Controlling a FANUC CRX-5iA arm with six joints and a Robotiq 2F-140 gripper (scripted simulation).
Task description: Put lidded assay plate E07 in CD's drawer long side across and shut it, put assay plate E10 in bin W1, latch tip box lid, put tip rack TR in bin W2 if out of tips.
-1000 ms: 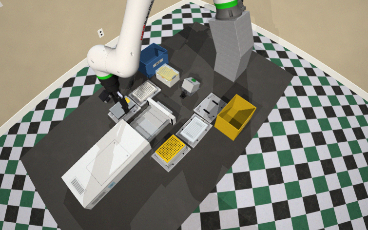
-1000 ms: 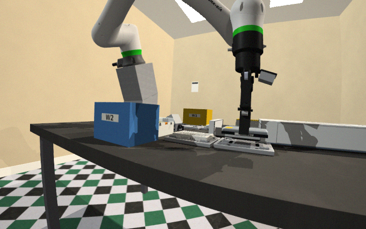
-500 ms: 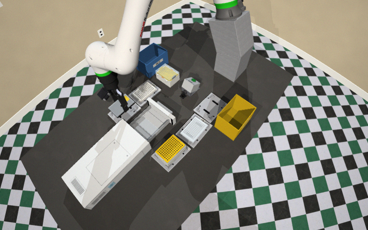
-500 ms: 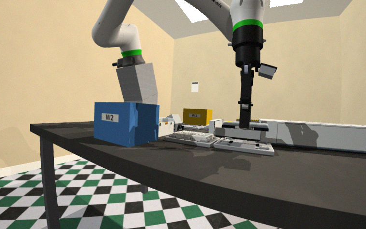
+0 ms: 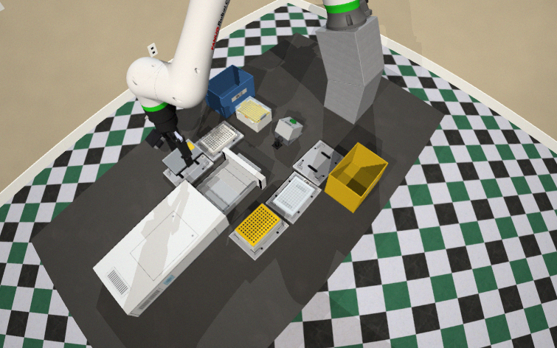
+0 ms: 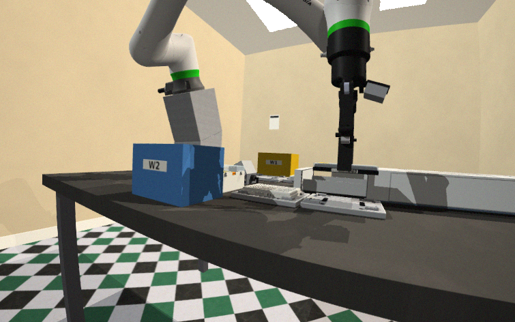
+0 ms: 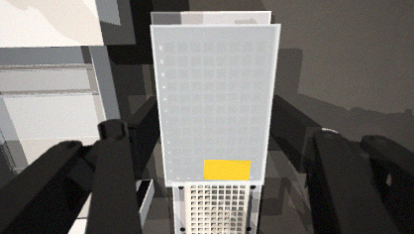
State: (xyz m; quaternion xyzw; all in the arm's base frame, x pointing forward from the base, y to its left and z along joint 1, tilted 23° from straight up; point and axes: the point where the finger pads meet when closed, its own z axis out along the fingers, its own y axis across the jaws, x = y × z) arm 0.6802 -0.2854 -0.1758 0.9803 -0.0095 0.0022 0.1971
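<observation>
Now: hand 180 mm to the right of the cooler drawer and 70 mm above it. Round my hand: lid: 20 mm below; black assay plate: 20 mm below; nest N2: 100 mm below.
</observation>
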